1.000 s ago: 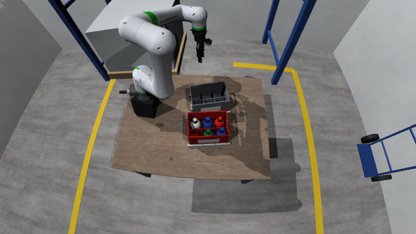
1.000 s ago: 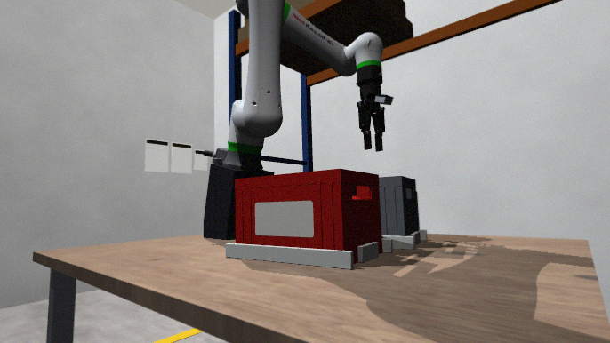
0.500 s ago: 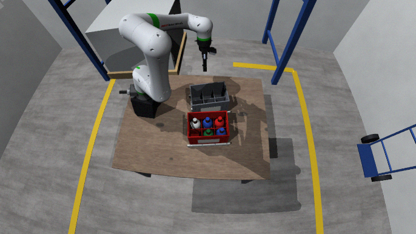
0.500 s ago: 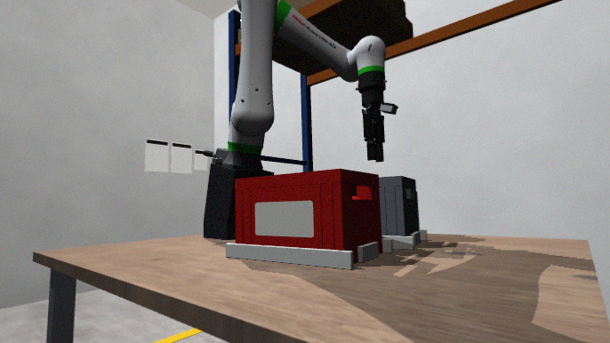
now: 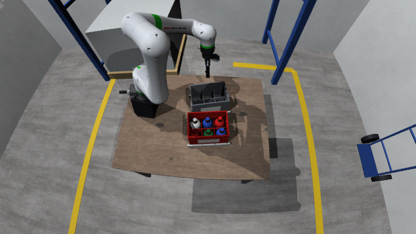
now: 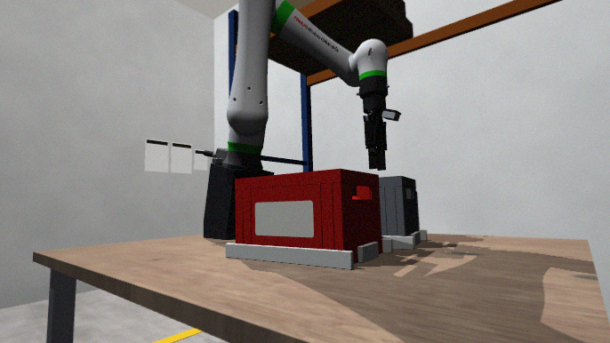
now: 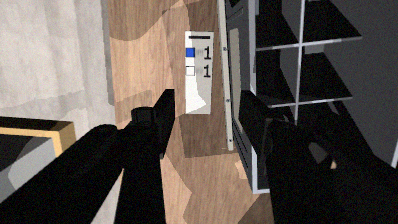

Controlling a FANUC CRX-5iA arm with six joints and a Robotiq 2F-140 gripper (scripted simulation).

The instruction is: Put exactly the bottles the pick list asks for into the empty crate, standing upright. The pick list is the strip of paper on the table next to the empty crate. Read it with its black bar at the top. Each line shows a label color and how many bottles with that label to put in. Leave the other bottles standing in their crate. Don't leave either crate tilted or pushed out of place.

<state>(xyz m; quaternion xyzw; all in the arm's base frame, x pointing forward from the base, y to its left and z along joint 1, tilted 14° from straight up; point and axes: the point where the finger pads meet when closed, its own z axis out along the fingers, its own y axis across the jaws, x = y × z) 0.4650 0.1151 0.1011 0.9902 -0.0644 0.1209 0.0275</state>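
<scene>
The blue bottle lies 3 cm ahead of my hand, 44 cm to the right of it and 16 cm below it. The rest, counted from my hand: grey crate: 1 cm behind, 14 cm to the right, 17 cm below; then red bottle: 3 cm ahead, 35 cm to the right, 16 cm below; then pick list: 1 cm behind, 1 cm to the left, 25 cm below.
</scene>
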